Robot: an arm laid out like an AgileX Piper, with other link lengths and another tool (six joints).
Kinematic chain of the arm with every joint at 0, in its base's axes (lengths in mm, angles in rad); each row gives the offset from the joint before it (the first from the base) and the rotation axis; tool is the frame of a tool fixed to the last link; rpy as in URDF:
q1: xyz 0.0 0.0 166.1 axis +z
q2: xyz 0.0 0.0 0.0 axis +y
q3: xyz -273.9 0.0 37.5 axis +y
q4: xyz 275.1 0.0 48.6 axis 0.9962 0 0.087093
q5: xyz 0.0 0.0 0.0 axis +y
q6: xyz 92.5 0.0 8.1 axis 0.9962 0 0.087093
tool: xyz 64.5 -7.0 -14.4 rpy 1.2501 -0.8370 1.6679
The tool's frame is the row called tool.
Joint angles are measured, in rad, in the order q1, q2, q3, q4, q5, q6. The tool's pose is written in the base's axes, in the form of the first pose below.
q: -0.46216 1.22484 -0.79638 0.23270 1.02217 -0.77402
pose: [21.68 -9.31 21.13 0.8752 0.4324 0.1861 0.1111]
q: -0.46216 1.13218 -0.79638 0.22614 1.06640 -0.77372
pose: [20.60 -8.79 23.14 0.8671 0.4371 0.2000 0.1302]
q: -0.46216 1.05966 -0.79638 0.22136 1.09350 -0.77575
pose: [19.74 -8.40 24.64 0.8594 0.4407 0.2125 0.1485]
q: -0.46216 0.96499 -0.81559 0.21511 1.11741 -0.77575
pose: [18.88 -8.04 27.14 0.8455 0.4417 0.2365 0.1845]
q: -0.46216 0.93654 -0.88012 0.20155 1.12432 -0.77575
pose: [19.14 -8.38 29.84 0.8313 0.4414 0.2553 0.2212]
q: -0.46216 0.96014 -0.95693 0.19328 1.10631 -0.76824
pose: [20.29 -9.10 32.08 0.8215 0.4346 0.2714 0.2502]
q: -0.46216 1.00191 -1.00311 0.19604 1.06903 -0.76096
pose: [21.70 -9.80 33.02 0.8175 0.4258 0.2832 0.2650]
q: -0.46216 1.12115 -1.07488 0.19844 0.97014 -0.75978
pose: [25.18 -11.65 33.32 0.8125 0.4139 0.2954 0.2849]
